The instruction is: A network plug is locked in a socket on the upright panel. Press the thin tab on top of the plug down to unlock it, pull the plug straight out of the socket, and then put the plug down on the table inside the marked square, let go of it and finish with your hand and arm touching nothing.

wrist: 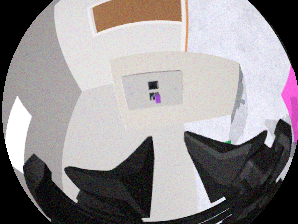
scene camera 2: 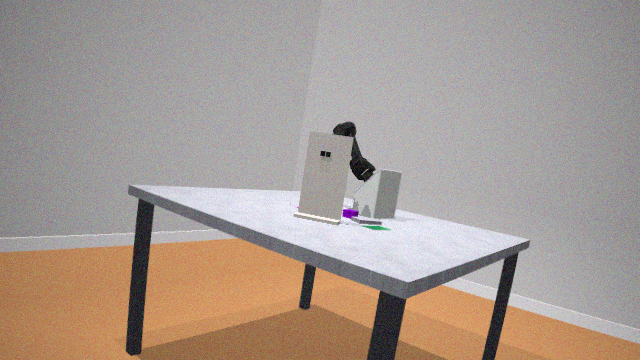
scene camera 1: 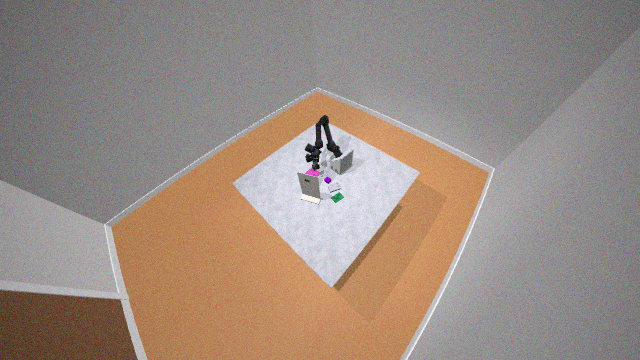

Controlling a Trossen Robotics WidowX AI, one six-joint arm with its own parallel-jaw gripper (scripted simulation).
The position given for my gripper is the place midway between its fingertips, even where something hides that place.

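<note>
My gripper [wrist: 168, 138] is visible, as is a grey panel [scene camera 2: 328, 156], the panel appearing also at [wrist: 193, 86].
</note>
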